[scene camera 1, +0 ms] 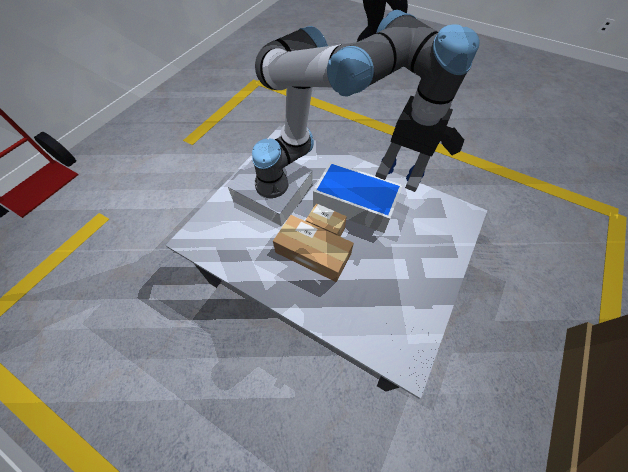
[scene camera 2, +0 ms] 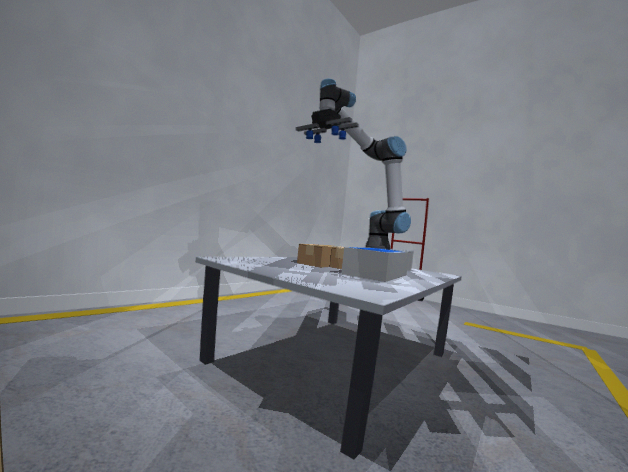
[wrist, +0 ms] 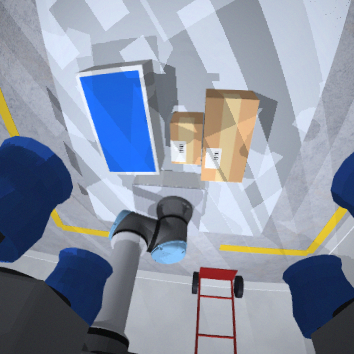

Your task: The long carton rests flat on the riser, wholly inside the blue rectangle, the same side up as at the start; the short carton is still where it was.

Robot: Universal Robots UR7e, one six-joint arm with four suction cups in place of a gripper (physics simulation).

My suction head holds nothing. The table carries a long carton, a grey riser and a short carton.
